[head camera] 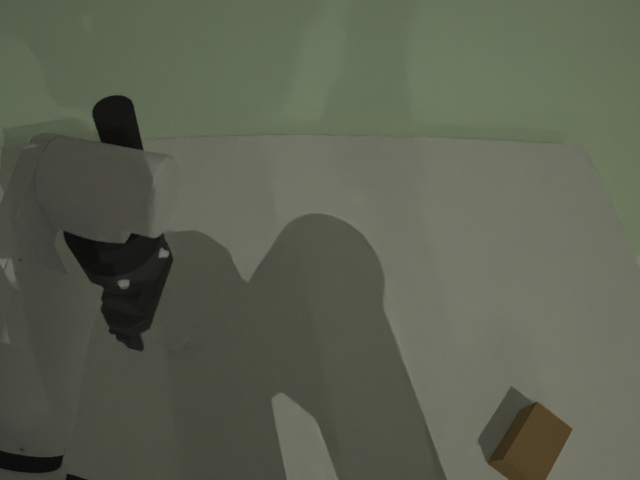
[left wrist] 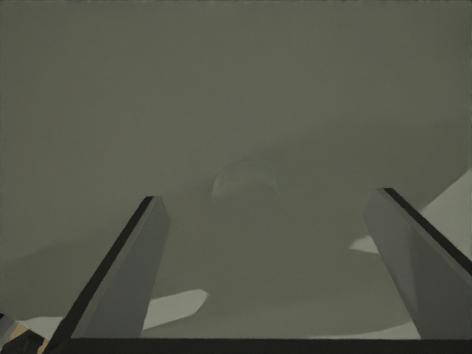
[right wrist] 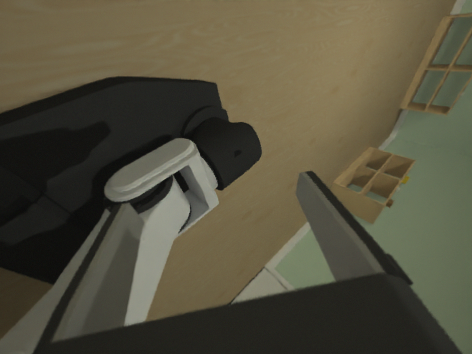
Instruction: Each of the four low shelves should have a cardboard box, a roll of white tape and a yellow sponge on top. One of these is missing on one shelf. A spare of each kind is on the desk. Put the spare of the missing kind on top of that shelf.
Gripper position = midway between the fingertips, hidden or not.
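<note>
Left gripper point(head camera: 149, 307), visible also at point(left wrist: 264, 205). Right gripper point(right wrist: 218, 197). The scene includes a white desk point(head camera: 357, 300), visible also at point(left wrist: 109, 109), and a white door point(right wrist: 268, 281).
</note>
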